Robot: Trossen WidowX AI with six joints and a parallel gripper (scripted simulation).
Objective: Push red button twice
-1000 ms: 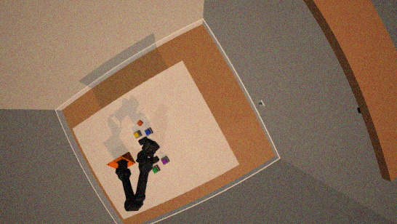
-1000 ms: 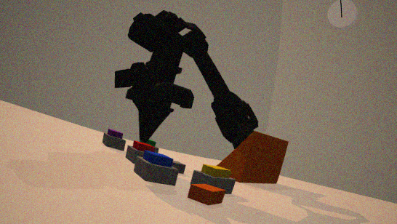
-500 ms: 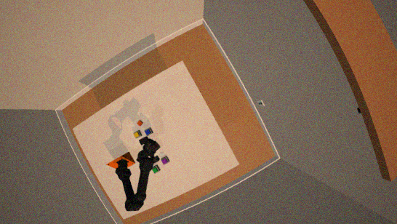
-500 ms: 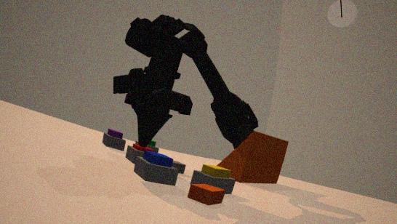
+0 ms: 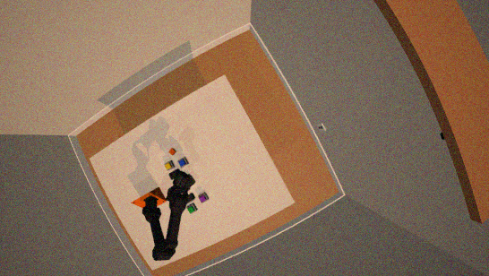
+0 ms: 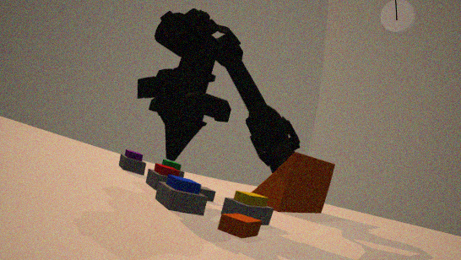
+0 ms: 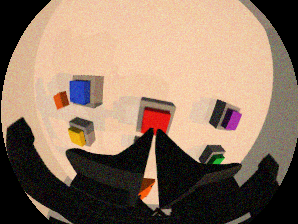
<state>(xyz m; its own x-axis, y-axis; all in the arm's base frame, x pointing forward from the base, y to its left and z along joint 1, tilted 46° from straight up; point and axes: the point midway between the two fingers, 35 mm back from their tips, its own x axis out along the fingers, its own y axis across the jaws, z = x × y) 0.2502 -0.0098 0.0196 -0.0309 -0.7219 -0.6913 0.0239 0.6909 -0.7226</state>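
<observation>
Now: gripper tip 2 cm above the red button. Round my gripper tip: purple button: 2 cm ahead, 13 cm to the right, 2 cm below; blue button: 3 cm ahead, 11 cm to the left, 2 cm below; yellow button: 6 cm behind, 14 cm to the left, 2 cm below.
</observation>
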